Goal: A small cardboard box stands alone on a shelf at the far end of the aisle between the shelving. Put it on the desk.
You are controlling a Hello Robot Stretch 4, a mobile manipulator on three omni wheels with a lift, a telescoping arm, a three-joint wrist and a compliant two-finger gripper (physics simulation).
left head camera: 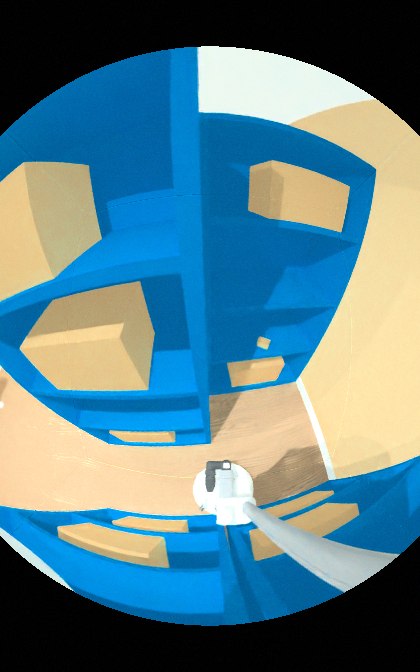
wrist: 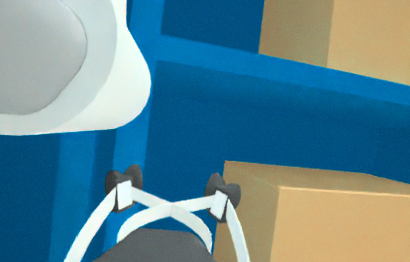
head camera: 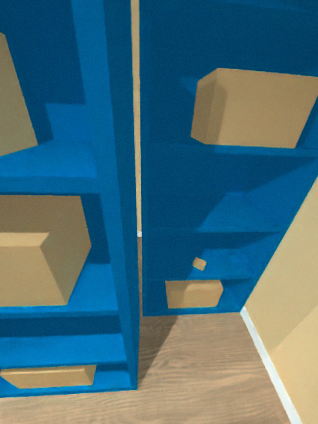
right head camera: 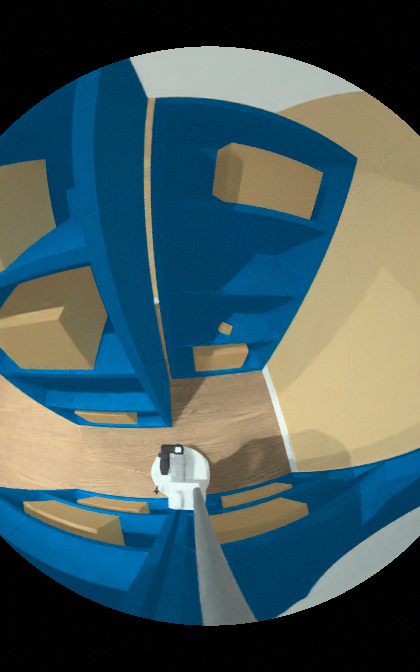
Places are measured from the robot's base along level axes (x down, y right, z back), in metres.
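Pixels of known places: gripper, fingertip midpoint: (wrist: 174,183).
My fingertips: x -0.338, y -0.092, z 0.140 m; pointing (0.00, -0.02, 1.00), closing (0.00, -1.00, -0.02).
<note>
Behind a point stands the place of what it marks.
The small cardboard box (head camera: 199,264) {x -0.553, y 0.305, z -0.974 m} (left head camera: 263,343) (right head camera: 225,328) stands alone on a low shelf of the far blue shelf unit (head camera: 150,210) {x -0.963, y -0.090, z -1.044 m} (left head camera: 205,250) (right head camera: 180,250), one level above a larger carton. My gripper (wrist: 174,183) {x -0.338, y -0.092, z 0.140 m} is open and empty in the wrist view, its two dark fingertips apart in front of blue shelving and a large carton. The small box does not show in the wrist view, and the gripper is well away from it. The desk does not show in the views now.
A nearer blue shelf unit (head camera: 117,225) {x -1.311, y -0.099, z -0.384 m} with large cartons (head camera: 35,270) {x -1.142, y -0.342, z -0.374 m} (left head camera: 95,340) stands at the left. A beige wall (head camera: 300,300) {x -0.642, y 0.835, z -0.680 m} with a white skirting board is at the right. Wooden floor (head camera: 200,370) {x 0.028, y 0.347, z -0.513 m} lies before the far unit. More shelving with cartons (left head camera: 112,542) (right head camera: 75,520) stands behind the robot base (left head camera: 245,485).
</note>
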